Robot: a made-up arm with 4 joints.
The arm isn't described. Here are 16 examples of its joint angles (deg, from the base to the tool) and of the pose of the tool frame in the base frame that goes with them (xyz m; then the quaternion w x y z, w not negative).
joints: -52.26 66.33 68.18 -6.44
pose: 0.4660 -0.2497 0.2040 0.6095 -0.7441 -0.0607 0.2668
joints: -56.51 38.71 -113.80 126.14
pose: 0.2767 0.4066 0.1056 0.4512 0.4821 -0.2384 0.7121
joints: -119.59 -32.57 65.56 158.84
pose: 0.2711 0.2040 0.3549 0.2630 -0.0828 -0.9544 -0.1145
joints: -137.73 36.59 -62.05 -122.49
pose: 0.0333 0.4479 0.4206 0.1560 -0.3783 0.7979 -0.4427
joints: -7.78 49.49 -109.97 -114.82
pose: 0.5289 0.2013 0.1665 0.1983 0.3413 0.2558 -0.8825
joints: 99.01 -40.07 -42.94 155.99
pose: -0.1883 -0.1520 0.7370 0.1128 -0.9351 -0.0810 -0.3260
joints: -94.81 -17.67 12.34 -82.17
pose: 0.5094 0.2805 0.3456 0.1795 -0.7780 -0.4110 0.4400
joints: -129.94 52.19 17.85 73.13
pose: 0.4675 0.2688 0.2764 0.1110 0.8511 -0.0052 -0.5131
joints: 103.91 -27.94 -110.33 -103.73
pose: -0.1803 -0.3849 0.5710 0.7060 -0.5768 0.4020 0.0855
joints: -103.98 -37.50 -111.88 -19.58
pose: 0.2893 0.5763 -0.1456 0.7747 0.2255 0.1704 -0.5656
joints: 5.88 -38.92 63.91 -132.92
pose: 0.2754 0.0368 0.4386 0.2328 0.9205 0.0081 0.3136
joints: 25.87 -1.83 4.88 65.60
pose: 0.2972 -0.0264 0.6456 0.0512 -0.0015 0.9830 -0.1763
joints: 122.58 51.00 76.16 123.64
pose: -0.0694 0.2245 0.1533 0.7479 0.3796 0.3429 -0.4231
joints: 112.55 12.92 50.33 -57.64
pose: 0.0014 0.2325 0.3123 0.2531 0.3415 -0.5516 0.7177
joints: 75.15 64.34 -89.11 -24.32
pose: 0.4003 -0.0192 0.5011 0.4448 0.5242 -0.6282 -0.3642
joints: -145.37 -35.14 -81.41 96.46
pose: -0.1032 0.6368 0.1177 0.6426 0.6289 0.0289 0.4367
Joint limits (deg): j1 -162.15..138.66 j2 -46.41..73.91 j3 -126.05..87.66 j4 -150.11..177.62
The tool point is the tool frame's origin. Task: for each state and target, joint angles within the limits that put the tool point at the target. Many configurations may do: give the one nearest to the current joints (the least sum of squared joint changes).
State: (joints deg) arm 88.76 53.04 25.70 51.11
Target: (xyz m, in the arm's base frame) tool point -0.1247 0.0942 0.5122
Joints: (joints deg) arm 75.30 72.05 20.50 47.60
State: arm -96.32 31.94 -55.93 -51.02
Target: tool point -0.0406 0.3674 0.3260
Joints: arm -118.02 50.08 -106.12 -54.73
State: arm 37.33 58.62 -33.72 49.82
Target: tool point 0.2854 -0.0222 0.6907
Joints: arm 49.15 22.01 -25.98 44.10
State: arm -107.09 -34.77 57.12 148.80
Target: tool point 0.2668 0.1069 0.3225
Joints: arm -103.67 -19.78 77.22 148.35
